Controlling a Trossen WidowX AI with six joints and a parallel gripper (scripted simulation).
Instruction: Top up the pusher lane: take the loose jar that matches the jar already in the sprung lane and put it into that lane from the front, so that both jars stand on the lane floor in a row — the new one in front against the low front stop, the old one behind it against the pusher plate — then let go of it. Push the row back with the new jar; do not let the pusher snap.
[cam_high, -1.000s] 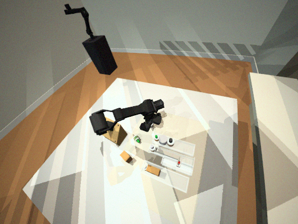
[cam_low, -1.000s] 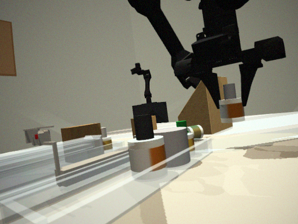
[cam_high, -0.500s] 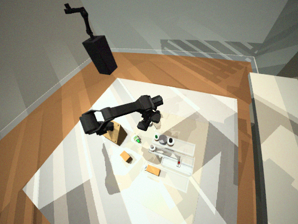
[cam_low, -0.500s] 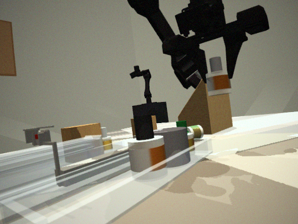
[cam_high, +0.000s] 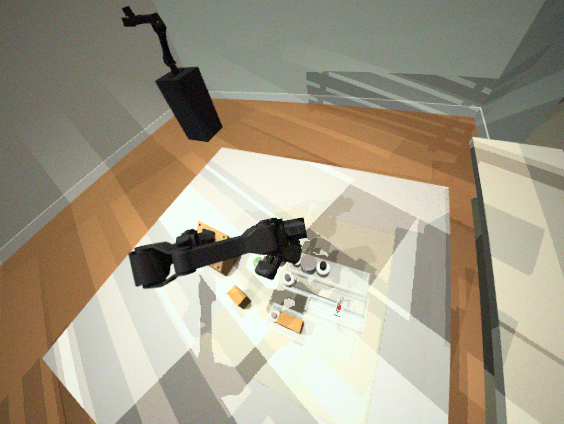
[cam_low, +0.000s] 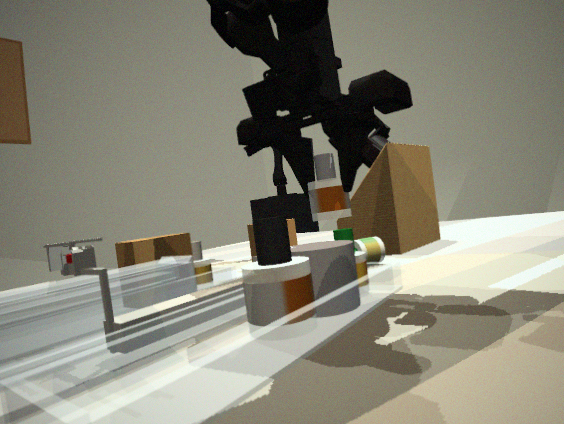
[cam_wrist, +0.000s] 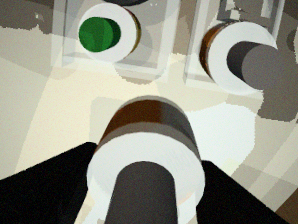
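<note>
Right now the grey cylinder is 90 mm ahead of my gripper tip, 40 mm to the left of it and 70 mm below it. From my gripper tip the other things lie so: pusher plate (150 mm ahead, 70 mm to the right, 50 mm below); clear sprung lane (200 mm ahead, 60 mm to the right, 80 mm below); brown block (100 mm ahead, 170 mm to the right, 60 mm below).
</note>
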